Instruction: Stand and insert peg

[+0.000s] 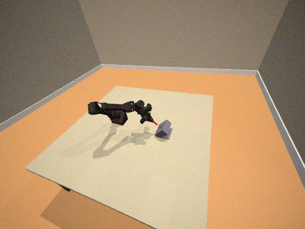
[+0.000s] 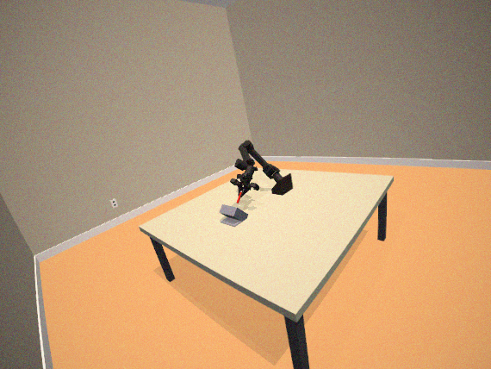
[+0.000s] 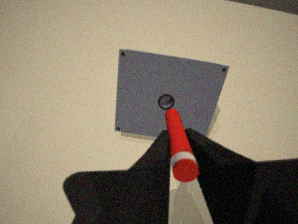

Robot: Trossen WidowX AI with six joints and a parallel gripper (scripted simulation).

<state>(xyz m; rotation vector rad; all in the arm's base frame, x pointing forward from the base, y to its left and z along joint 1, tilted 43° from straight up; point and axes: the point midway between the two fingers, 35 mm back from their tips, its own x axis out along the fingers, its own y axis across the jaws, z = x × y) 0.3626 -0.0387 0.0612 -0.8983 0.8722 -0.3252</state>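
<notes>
The grey sloped panel lies 80 mm ahead of my gripper tip and 70 mm below it. From my gripper tip the other things lie so: peg 10 mm behind, 10 mm above; then flat foot plate 110 mm below, 100 mm ahead, 10 mm to the right.
</notes>
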